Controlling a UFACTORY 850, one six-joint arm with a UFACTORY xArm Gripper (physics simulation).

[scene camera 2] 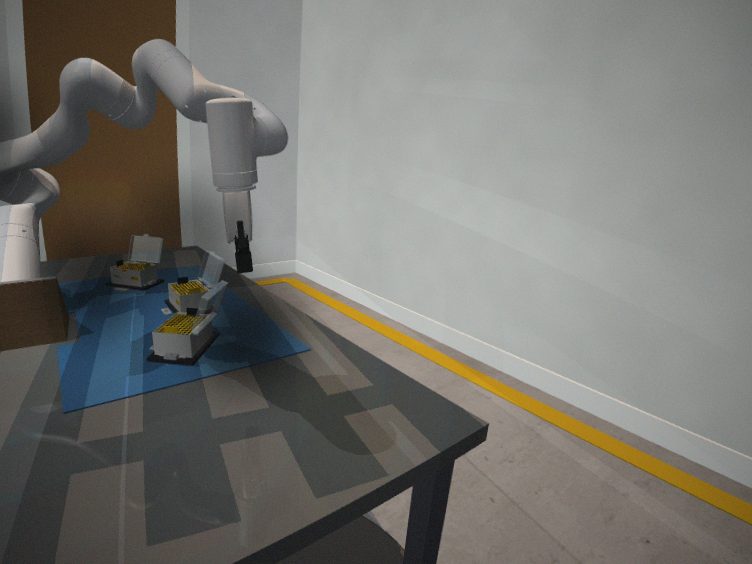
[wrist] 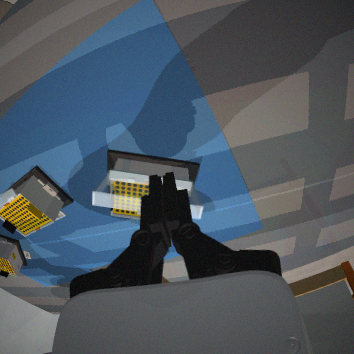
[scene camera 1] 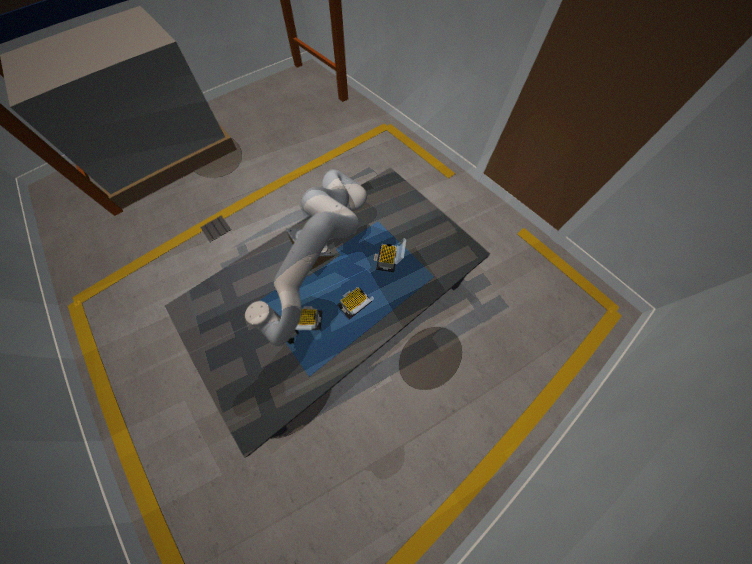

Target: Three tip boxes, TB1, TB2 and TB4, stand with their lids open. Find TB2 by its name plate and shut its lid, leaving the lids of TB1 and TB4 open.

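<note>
TB2 [scene camera 1: 308, 316] [scene camera 2: 173, 344] [wrist: 150, 166] stands at the mat's near end in scene camera 2. Its clear lid [scene camera 2: 212, 297] [wrist: 102, 199] is open and leans back. TB1 [scene camera 1: 354, 300] [scene camera 2: 185, 295] [wrist: 39, 192] is in the middle with its lid [scene camera 2: 211, 268] open. TB4 [scene camera 1: 386, 254] [scene camera 2: 132, 275] [wrist: 15, 256] is at the far end with its lid [scene camera 2: 146, 248] open. The name plates are not readable now. My gripper [scene camera 1: 291, 339] [scene camera 2: 244, 269] [wrist: 164, 187] is shut and empty, above table height on TB2's lid side. In the wrist view its fingers cover part of TB2 and the lid.
The boxes stand on a blue mat [scene camera 1: 309, 361] [scene camera 2: 91, 388] [wrist: 95, 95] on the dark table [scene camera 1: 258, 424] [scene camera 2: 273, 485]. A brown block [scene camera 2: 30, 312] is at the left in scene camera 2. TB1 stands close behind TB2 in that view.
</note>
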